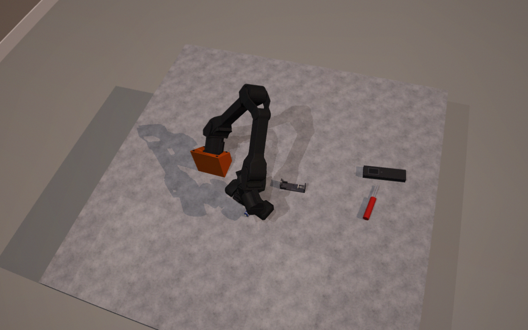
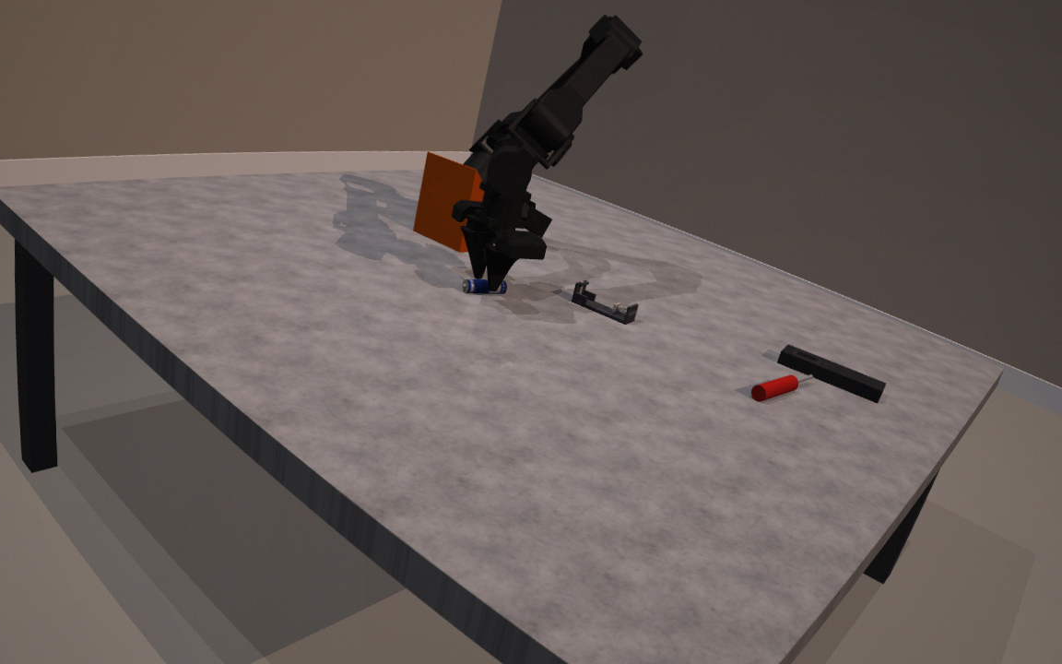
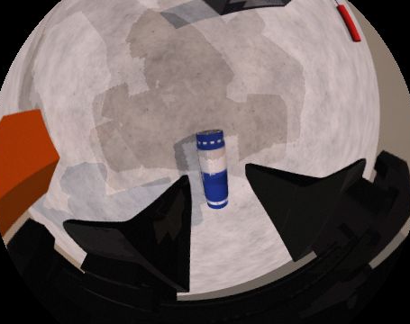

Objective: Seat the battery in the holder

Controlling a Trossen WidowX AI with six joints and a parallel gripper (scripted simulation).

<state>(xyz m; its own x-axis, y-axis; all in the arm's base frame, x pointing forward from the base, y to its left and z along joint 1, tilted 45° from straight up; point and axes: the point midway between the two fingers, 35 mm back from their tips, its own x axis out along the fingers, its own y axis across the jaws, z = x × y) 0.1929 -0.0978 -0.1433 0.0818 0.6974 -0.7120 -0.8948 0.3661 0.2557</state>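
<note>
Now: gripper tip right at the white battery. The rest, counted from my gripper tip: red-handled screwdriver: 43 cm ahead, 13 cm to the left; black remote: 47 cm ahead, 25 cm to the left.
</note>
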